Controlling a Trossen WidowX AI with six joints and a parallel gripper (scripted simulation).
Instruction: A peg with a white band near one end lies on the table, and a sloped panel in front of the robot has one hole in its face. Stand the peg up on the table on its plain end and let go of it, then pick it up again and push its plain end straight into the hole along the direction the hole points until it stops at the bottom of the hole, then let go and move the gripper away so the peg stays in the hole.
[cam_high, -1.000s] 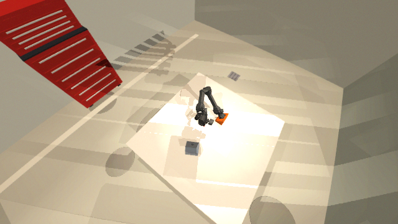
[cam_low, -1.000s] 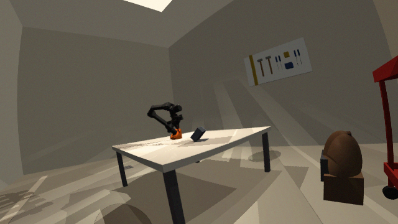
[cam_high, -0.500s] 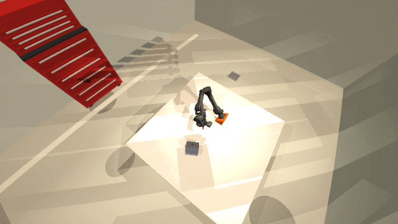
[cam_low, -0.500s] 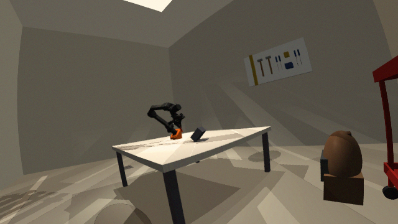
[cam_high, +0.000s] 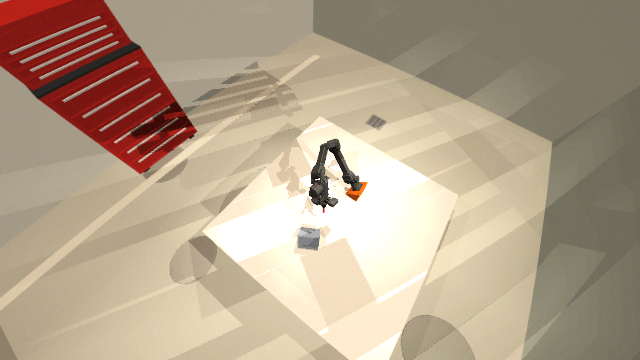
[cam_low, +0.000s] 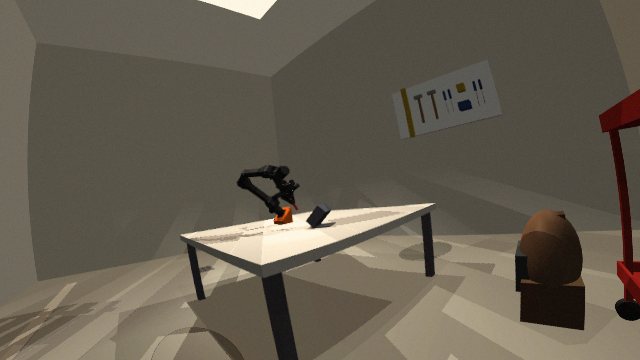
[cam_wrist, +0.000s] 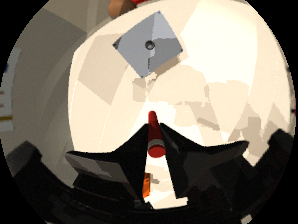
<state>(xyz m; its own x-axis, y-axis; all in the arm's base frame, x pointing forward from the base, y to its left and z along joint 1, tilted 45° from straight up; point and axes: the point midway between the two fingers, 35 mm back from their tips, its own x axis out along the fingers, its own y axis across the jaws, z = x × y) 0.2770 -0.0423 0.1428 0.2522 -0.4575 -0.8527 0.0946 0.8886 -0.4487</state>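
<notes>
Now: the grey sloped panel 180 mm ahead of my gripper tip, 70 mm below it and 10 mm to the left of it. The rest, counted from my gripper tip: red peg (10 mm behind, 10 mm above).
</notes>
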